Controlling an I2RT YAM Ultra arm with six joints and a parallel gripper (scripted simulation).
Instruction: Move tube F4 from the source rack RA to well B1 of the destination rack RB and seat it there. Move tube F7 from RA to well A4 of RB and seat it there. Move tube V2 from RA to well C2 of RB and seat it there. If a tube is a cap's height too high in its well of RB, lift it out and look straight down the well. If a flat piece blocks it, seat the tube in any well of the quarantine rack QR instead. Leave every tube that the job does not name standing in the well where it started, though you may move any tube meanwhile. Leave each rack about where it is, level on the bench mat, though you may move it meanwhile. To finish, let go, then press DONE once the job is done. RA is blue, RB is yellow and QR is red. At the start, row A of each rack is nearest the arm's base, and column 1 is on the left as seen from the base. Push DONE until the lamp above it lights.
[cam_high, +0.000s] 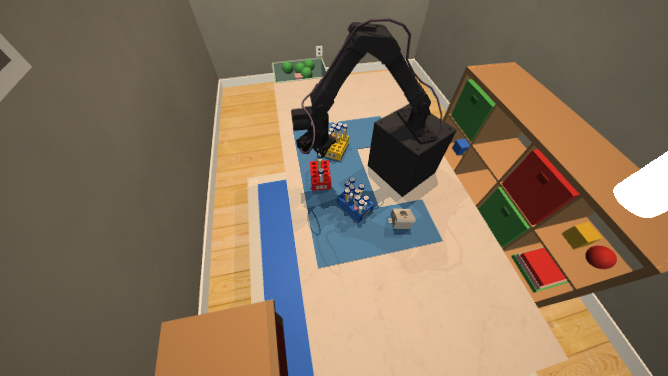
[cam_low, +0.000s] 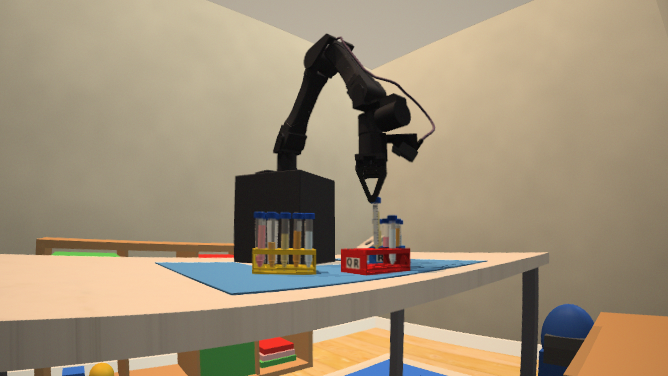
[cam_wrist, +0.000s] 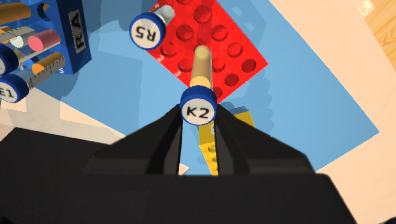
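Now: hand 60 mm above the tube and 10 mm short of it. The rest, counted from my hand: red rack: 130 mm below, 10 mm ahead; then tube R8: 130 mm to the right, 90 mm below, 70 mm behind; then rack RB: 150 mm to the right, 130 mm below, 120 mm behind.
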